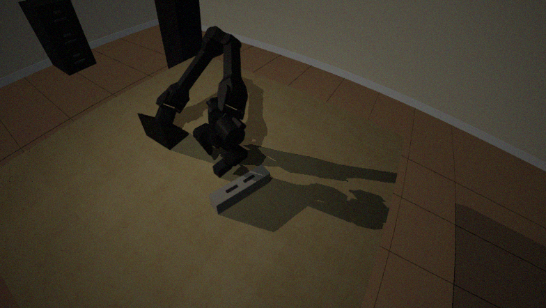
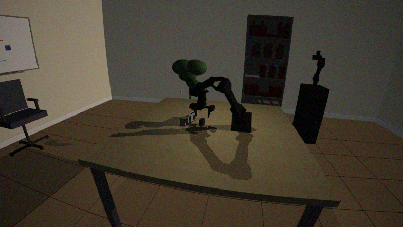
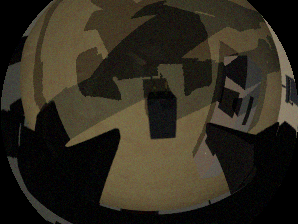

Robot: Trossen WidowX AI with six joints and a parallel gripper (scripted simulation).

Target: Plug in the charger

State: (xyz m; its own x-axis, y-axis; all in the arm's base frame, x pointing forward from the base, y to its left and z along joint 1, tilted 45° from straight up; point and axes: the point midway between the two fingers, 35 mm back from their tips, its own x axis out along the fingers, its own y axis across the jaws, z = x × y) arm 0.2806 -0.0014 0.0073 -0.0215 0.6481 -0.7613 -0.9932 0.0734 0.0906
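Now: the dark two-prong charger 2 cm to the left of my gripper tip and 4 cm below it.
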